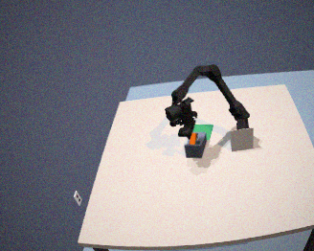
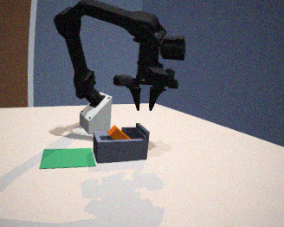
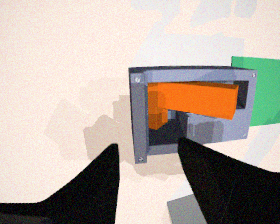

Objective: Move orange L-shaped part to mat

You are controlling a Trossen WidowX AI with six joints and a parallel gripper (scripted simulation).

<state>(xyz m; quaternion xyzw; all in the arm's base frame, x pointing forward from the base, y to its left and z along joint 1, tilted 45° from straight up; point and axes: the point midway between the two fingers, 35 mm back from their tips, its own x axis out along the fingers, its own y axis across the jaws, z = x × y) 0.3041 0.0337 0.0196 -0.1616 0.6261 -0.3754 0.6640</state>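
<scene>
My gripper tip is 100 mm above the orange part, 40 mm to the left of it and 20 mm past it. From my gripper tip the other things lie so: green mat 210 mm to the right, 160 mm below, 70 mm behind.
</scene>
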